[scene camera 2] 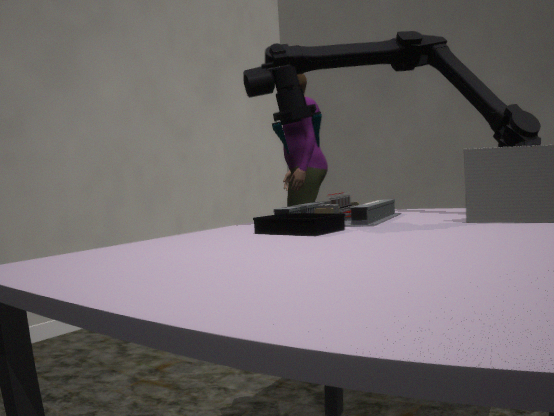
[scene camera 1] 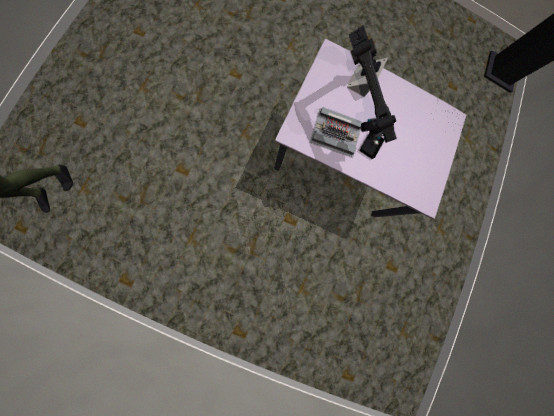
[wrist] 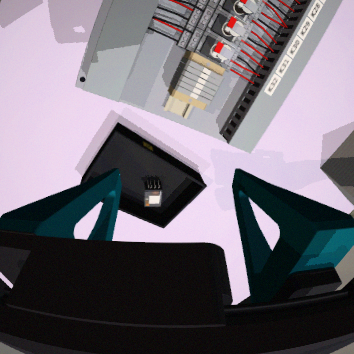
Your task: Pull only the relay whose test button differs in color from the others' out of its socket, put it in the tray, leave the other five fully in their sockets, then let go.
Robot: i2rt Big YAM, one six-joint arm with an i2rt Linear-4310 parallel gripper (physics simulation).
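Seen in the pictures: gripper, fingertip midpoint: (scene camera 2: 303, 150) (scene camera 1: 367, 132) (wrist: 176, 176); arm's base, link origin: (scene camera 2: 524, 175).
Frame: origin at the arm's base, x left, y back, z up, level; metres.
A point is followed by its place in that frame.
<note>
A relay (wrist: 153, 198) @[x 0.245, y -0.435, z -0.076 m] with a pale label and dark pins lies on its side inside the black tray (scene camera 1: 367, 150) @[x 0.214, y -0.508, z -0.096 m] (scene camera 2: 300, 225) @[x 0.287, y -0.426, z -0.079 m] (wrist: 120, 160) @[x 0.213, y -0.507, z -0.097 m]. Its button color cannot be made out. The grey panel (scene camera 1: 332, 145) @[x -0.033, y -0.609, z -0.062 m] (scene camera 2: 373, 212) (wrist: 107, 55) @[x 0.082, y -0.581, z -0.057 m] holds a row of socketed relays; the ones at its near end, such as this relay (wrist: 220, 50) @[x 0.019, y -0.487, z -0.032 m] and its neighbor (wrist: 233, 26) @[x -0.007, y -0.490, z -0.032 m], show red test buttons. The rest of the row is cut off in the wrist view. My gripper (scene camera 1: 376, 128) @[x 0.110, y -0.507, z 0.080 m] (scene camera 2: 302, 149) @[x 0.110, y -0.507, z 0.080 m] (wrist: 176, 176) @[x 0.110, y -0.507, z 0.080 m] is open and empty, with teal fingers high above the tray area, pointing down.
The panel stands close beside the tray, with red and black wires, a terminal block (wrist: 197, 82) @[x 0.059, y -0.480, z -0.058 m] and a slotted wire duct (wrist: 242, 107) @[x 0.054, y -0.399, z -0.077 m]. The arm's base stands by a pale bracket (scene camera 1: 356, 80) @[x -0.056, y -0.079, z -0.056 m] (scene camera 2: 507, 185) @[x 0.058, y -0.037, z -0.019 m] on the pink table (scene camera 1: 415, 165) @[x 0.589, y -0.441, z -0.100 m] (scene camera 2: 280, 280) @[x 0.674, y -0.235, z -0.100 m]. A person (scene camera 2: 306, 145) stands beyond the table.
</note>
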